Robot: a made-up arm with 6 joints. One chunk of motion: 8 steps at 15 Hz.
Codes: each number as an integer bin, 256 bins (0 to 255) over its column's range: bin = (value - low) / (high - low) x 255, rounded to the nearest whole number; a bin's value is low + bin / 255 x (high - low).
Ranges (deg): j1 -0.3..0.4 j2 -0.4..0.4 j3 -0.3..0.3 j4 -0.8..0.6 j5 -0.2..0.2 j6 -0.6..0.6
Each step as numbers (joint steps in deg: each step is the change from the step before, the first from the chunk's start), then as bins.
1 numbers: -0.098 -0.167 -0.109 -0.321 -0.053 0.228
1 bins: 74 74 81 87 94 176
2 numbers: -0.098 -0.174 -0.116 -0.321 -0.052 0.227
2 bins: 74 72 78 87 94 176
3 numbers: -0.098 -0.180 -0.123 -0.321 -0.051 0.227
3 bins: 74 70 75 87 95 176
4 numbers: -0.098 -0.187 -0.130 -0.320 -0.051 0.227
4 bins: 74 68 72 87 95 176
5 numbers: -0.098 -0.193 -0.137 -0.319 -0.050 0.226
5 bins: 74 66 69 88 96 176
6 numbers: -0.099 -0.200 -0.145 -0.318 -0.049 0.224
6 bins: 73 64 66 88 96 175
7 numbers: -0.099 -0.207 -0.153 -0.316 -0.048 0.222
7 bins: 73 62 62 88 97 175
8 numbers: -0.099 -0.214 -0.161 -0.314 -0.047 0.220
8 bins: 73 59 59 89 98 174
